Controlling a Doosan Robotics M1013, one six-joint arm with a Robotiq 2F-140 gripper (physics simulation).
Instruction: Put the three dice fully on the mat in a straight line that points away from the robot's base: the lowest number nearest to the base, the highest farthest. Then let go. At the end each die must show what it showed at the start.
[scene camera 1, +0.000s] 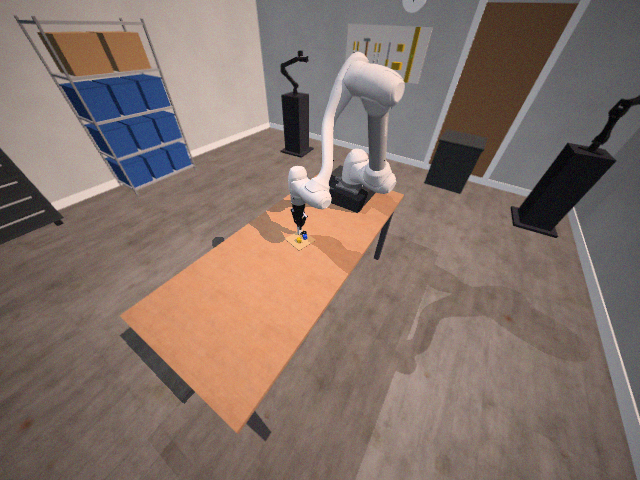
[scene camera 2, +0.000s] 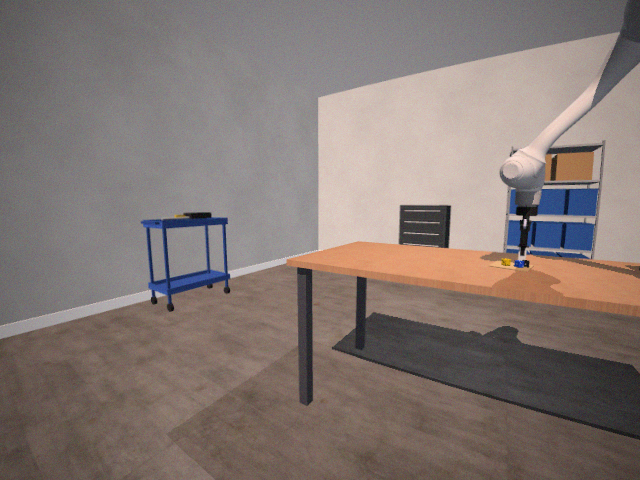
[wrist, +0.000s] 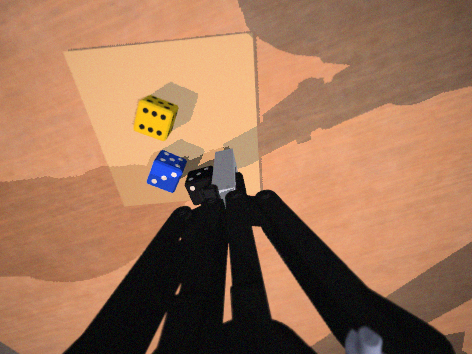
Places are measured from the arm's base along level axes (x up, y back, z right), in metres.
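Pixels of known places: gripper, between the fingertips: (scene camera 1: 299, 233) (wrist: 227, 163); arm's base, origin of its link: (scene camera 1: 350, 185).
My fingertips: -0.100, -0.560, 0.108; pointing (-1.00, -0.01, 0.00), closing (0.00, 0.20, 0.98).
For each thing: its top centre in the pictures, then the offset to it from my fingertips, as dx, dy, dz. Level surfaces: height alone.
- pale yellow mat, centre of its top: (wrist: 177, 134) (scene camera 2: 511, 265) (scene camera 1: 300, 239) -0.009, -0.040, -0.030
- yellow die, centre of its top: (wrist: 152, 122) (scene camera 2: 506, 259) (scene camera 1: 298, 238) +0.016, -0.061, -0.034
- blue die, centre of its top: (wrist: 164, 178) (scene camera 2: 519, 260) (scene camera 1: 305, 235) +0.016, -0.017, -0.051
- black die, centre of its top: (wrist: 202, 192) +0.016, +0.010, -0.029
- wooden table, height of its surface: dx -0.013
The pale yellow mat (wrist: 225, 65) (scene camera 1: 299, 247) lies on the table. The yellow die (wrist: 154, 120) (scene camera 1: 298, 240) (scene camera 2: 506, 261) is on it, farthest from the base, two rows of three pips on top. The blue die (wrist: 165, 175) (scene camera 1: 305, 237) (scene camera 2: 519, 264) is nearer the base, three pips on top. The black die (wrist: 196, 190) sits right of the blue one in the wrist view, off their line, near the mat's base-side edge; its top is partly hidden. My gripper (wrist: 227, 163) (scene camera 1: 298, 230) (scene camera 2: 522, 254) is shut and empty beside the black die; whether they touch is unclear.
The wooden table (scene camera 1: 232, 310) (scene camera 2: 413, 260) carries the mat near the arm's black base (scene camera 1: 348, 196). The blue die stands close to the black die, with a wider gap to the yellow one. A blue cart (scene camera 2: 196, 223) and a shelf rack (scene camera 1: 168, 94) stand away from the table.
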